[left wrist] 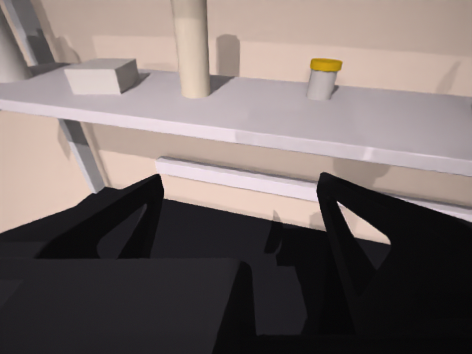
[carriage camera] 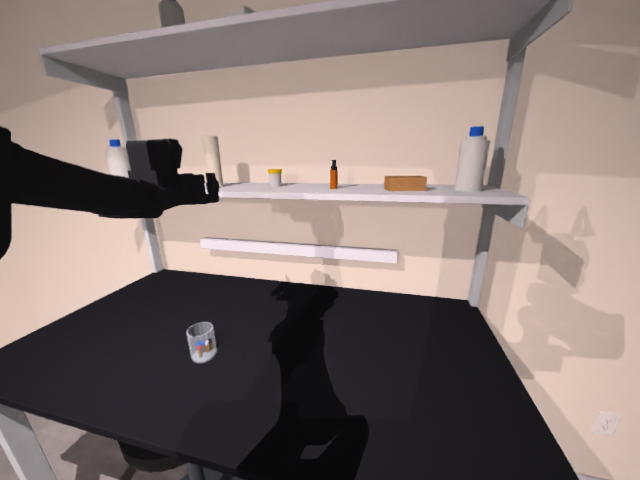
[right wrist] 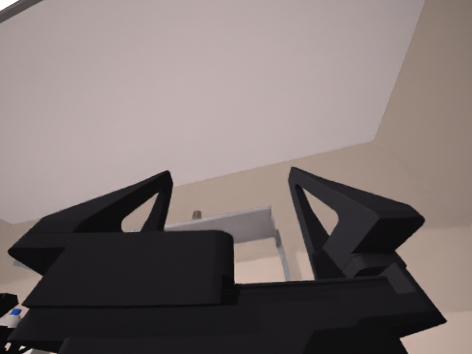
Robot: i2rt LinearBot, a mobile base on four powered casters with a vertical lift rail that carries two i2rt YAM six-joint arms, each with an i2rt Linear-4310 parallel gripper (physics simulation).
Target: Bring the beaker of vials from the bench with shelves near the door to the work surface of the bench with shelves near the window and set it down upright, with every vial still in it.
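A clear glass beaker with several small vials inside, with red, blue, white and dark caps, stands upright on the black bench top, left of the middle in the carriage view. My left gripper is open and empty. It is raised well above the bench top, at about the height of the lower shelf, above the beaker in the carriage view. The beaker does not show in the left wrist view. My right gripper is open and empty and points up toward the ceiling.
The lower shelf bears a pale cylinder, a yellow-lidded jar, an orange bottle, a brown box and a blue-capped bottle. An upper shelf overhangs. A black stool stands under the bench.
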